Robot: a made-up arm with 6 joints.
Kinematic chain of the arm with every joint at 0, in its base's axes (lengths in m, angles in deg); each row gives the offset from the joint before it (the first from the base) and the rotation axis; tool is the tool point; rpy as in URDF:
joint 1: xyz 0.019 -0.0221 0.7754 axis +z
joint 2: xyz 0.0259 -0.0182 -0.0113 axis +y
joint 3: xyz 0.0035 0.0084 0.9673 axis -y
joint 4: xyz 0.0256 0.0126 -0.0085 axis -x
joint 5: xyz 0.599 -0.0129 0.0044 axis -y
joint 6: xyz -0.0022 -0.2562 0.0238 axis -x
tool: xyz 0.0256 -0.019 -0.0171 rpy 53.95 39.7 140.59
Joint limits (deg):
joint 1: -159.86..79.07
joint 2: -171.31..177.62
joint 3: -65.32..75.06
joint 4: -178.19..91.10
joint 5: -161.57..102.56
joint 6: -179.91..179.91
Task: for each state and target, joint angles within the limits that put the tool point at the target. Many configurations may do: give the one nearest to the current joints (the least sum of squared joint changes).
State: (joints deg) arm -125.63 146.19 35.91 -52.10 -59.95 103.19
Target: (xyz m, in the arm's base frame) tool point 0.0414 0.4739 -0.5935
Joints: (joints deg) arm -116.29 173.59 44.48 -45.70 -58.93 103.27
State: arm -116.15 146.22 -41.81 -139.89 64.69 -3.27
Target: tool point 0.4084 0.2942 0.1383
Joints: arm -113.42 174.31 -20.34 -148.09 63.43 -4.12
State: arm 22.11 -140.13 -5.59 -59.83 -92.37 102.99
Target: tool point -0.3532 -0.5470 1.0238
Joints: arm 42.96 -116.33 -22.52 -57.71 -91.64 102.32
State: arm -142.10 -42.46 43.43 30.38 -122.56 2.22
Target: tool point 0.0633 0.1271 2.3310
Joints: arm -155.69 -18.02 35.03 69.07 -123.21 -0.02
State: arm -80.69 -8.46 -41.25 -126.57 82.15 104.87
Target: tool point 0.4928 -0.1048 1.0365
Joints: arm -34.82 22.72 -44.33 -141.60 81.79 101.67
